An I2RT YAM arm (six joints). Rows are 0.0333 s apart.
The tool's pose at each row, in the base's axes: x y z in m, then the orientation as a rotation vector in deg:
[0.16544 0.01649 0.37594 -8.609 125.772 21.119]
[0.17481 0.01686 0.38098 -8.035 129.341 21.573]
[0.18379 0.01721 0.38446 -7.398 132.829 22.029]
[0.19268 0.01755 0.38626 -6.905 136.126 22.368]
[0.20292 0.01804 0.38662 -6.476 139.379 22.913]
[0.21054 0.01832 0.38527 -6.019 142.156 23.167]
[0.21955 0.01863 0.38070 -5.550 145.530 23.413]
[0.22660 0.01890 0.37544 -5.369 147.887 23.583]
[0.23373 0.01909 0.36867 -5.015 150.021 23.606]
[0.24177 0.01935 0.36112 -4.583 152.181 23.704]
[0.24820 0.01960 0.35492 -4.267 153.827 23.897]
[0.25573 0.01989 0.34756 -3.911 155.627 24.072]
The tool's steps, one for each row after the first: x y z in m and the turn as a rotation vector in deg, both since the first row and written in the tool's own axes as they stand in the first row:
[-0.00968 -0.00082 0.00436 0.147 3.431 1.115]
[-0.01788 -0.00189 0.00931 0.299 6.777 2.249]
[-0.02469 -0.00330 0.01514 0.460 9.956 3.202]
[-0.03117 -0.00520 0.02287 0.446 13.117 4.168]
[-0.03470 -0.00702 0.02951 0.603 15.792 4.971]
[-0.03652 -0.00982 0.03905 0.798 19.054 5.859]
[-0.03660 -0.01234 0.04748 0.880 21.354 6.378]
[-0.03553 -0.01527 0.05681 1.099 23.405 6.924]
[-0.03440 -0.01851 0.06729 1.290 25.478 7.546]
[-0.03336 -0.02109 0.07578 1.350 27.067 8.048]
[-0.03206 -0.02414 0.08578 1.439 28.803 8.589]

